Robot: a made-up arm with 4 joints.
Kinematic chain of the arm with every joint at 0, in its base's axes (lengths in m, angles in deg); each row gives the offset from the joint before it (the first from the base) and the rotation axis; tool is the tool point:
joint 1: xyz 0 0 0.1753 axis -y
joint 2: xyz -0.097 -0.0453 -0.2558 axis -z
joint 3: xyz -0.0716 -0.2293 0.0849 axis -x
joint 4: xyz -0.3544 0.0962 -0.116 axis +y
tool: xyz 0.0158 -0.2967 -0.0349
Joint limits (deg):
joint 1: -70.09..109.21
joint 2: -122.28..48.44
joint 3: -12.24..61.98
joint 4: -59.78..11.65
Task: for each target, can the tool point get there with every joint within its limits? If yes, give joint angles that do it. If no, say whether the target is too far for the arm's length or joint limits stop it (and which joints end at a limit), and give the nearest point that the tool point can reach.
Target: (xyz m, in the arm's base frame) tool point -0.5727 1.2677 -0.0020
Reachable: no: too far | nearest point -0.7263 0.0066 -0.0495 | short by 1.271 m
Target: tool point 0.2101 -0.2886 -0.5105
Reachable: yes | joints 85.24 25.12 14.79 2.70
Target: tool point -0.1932 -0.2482 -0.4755
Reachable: yes | joints 64.04 30.22 48.26 -35.82
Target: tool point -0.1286 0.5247 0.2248
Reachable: no: joint limits stop it (at a limit: joint 2, joint 3, joint 4) | nearest point -0.6322 -0.0399 0.4187 | short by 0.781 m
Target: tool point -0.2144 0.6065 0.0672
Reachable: no: joint limits stop it (at a limit: joint 2, joint 3, joint 4) | nearest point -0.6049 -0.0399 -0.1297 | short by 0.780 m
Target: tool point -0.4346 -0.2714 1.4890
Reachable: no: too far | nearest point -0.3412 -0.1545 0.8153 | short by 0.690 m
